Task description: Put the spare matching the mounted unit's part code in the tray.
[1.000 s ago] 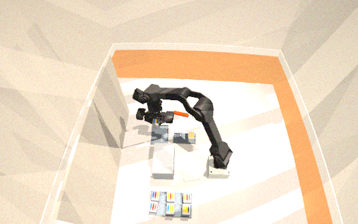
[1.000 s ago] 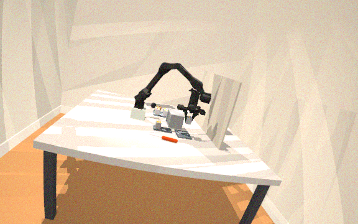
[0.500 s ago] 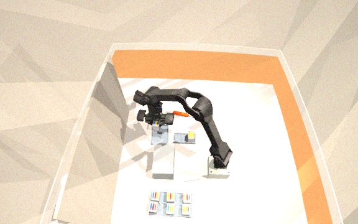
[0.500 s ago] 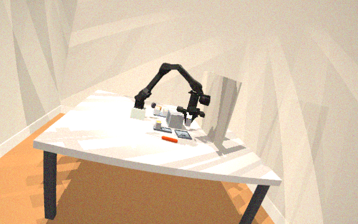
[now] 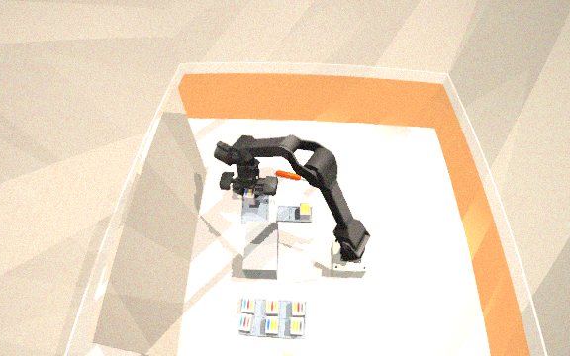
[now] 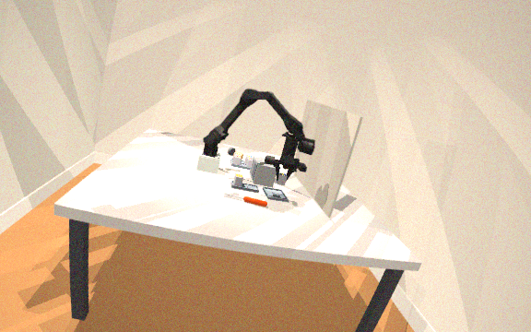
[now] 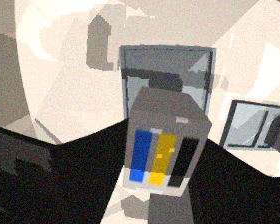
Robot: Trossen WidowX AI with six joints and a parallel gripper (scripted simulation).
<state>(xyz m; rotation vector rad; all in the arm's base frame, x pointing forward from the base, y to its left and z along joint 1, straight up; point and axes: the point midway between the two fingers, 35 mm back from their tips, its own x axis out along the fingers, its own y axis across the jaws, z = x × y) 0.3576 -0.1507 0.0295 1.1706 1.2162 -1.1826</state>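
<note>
My gripper tip is 70 mm above the pale-blue tray and 10 mm past it. From my gripper tip the other things lie so: mounted unit (190 mm to the left, 80 mm behind, 20 mm below); then grey spare (20 mm above).
</note>
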